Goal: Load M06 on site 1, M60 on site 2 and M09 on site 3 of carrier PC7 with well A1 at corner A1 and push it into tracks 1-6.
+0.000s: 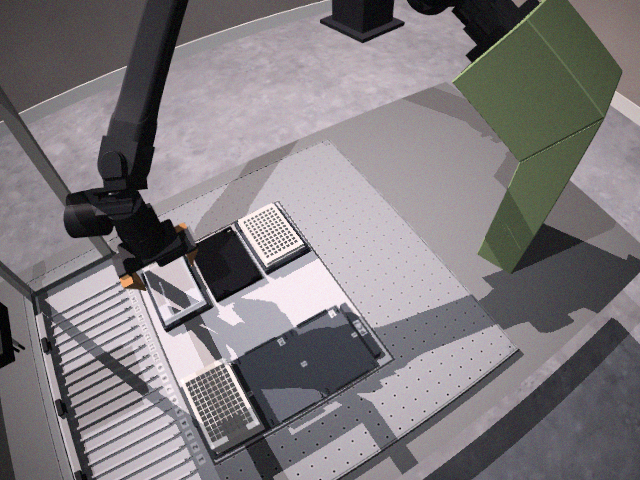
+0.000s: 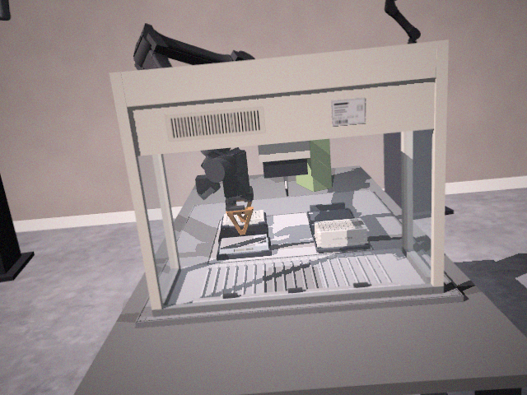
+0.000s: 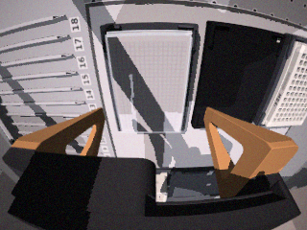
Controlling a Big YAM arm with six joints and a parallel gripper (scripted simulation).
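Now: hand 6 cm above the dark nest S3. The rest, counted from my hand: instrument frame post (18 cm to the right, 18 cm above, 8 cm ahead); then nest S2 (11 cm behind, 6 cm below, 1 cm to the left); then dark nest S1 (21 cm behind, 6 cm below, 2 cm to the left).
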